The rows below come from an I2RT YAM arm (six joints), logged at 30 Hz.
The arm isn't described. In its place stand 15 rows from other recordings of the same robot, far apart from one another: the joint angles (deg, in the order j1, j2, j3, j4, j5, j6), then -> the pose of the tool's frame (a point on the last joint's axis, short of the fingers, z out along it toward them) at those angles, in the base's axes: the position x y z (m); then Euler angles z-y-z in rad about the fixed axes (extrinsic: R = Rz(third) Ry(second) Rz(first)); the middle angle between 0 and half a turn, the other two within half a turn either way.
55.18, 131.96, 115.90, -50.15, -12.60, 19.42 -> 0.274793 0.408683 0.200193 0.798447 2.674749 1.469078
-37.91, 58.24, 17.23, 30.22, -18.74, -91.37 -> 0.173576 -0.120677 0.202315 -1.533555 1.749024 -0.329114
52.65, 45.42, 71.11, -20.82, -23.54, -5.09 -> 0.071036 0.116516 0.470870 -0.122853 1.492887 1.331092
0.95, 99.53, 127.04, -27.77, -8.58, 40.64 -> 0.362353 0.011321 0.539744 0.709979 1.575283 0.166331
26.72, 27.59, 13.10, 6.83, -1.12, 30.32 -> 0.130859 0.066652 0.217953 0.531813 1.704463 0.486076
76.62, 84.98, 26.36, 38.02, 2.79, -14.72 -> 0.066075 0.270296 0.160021 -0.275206 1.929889 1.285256
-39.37, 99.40, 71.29, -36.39, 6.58, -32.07 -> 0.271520 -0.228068 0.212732 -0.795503 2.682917 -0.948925
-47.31, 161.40, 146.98, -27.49, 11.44, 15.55 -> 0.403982 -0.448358 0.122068 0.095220 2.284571 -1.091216
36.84, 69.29, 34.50, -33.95, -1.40, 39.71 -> 0.160995 0.121702 0.167797 0.755783 2.769769 0.710278
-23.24, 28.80, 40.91, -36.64, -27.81, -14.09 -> 0.109081 -0.028767 0.306952 -0.036139 1.946812 0.119814
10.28, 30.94, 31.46, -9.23, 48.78, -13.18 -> 0.136966 -0.002373 0.296697 -0.344763 1.670750 -0.677697
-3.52, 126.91, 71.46, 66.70, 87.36, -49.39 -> 0.438080 -0.062577 0.171585 -0.665872 1.561810 -1.587039
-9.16, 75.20, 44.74, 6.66, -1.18, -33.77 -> 0.290798 -0.046148 0.252037 -0.580315 1.986091 -0.137364
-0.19, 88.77, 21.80, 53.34, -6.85, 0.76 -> 0.271676 0.003345 0.149673 0.042177 1.806954 0.119669
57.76, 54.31, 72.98, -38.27, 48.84, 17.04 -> 0.113714 0.130056 0.430506 0.035477 1.793413 0.126241
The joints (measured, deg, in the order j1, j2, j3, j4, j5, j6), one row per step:
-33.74, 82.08, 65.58, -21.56, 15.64, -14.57
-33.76, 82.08, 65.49, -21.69, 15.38, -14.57
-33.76, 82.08, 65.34, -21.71, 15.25, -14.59
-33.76, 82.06, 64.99, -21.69, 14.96, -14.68
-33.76, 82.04, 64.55, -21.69, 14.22, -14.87
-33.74, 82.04, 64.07, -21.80, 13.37, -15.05
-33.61, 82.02, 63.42, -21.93, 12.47, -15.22
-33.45, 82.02, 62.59, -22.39, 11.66, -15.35
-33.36, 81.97, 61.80, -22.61, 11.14, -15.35
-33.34, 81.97, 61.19, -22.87, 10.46, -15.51
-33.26, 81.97, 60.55, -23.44, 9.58, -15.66
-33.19, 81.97, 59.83, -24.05, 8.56, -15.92
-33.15, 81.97, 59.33, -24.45, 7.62, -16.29
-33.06, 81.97, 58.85, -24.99, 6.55, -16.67
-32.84, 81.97, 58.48, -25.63, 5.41, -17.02
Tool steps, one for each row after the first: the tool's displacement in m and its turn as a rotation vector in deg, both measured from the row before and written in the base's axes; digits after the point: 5 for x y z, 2 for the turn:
-0.00018, 0.00017, -0.00075, 0.26, 0.09, 0.18
-0.00014, 0.00018, -0.00092, 0.15, 0.11, 0.11
-0.00032, 0.00042, -0.00195, 0.28, 0.21, 0.28
-0.00026, 0.00071, -0.00255, 0.53, 0.21, 0.69
-0.00028, 0.00094, -0.00305, 0.69, 0.30, 0.79
-0.00023, 0.00168, -0.00396, 0.82, 0.41, 0.92
-0.00078, 0.00217, -0.00555, 1.09, 0.86, 0.85
-0.00101, 0.00164, -0.00466, 0.82, 0.61, 0.47
-0.00087, 0.00120, -0.00393, 0.79, 0.56, 0.62
-0.00105, 0.00185, -0.00451, 1.10, 0.75, 0.81
-0.00127, 0.00203, -0.00499, 1.21, 0.85, 0.97
-0.00084, 0.00149, -0.00341, 0.88, 0.56, 0.95
-0.00081, 0.00189, -0.00346, 1.03, 0.60, 1.09
-0.00037, 0.00247, -0.00294, 1.09, 0.54, 1.23

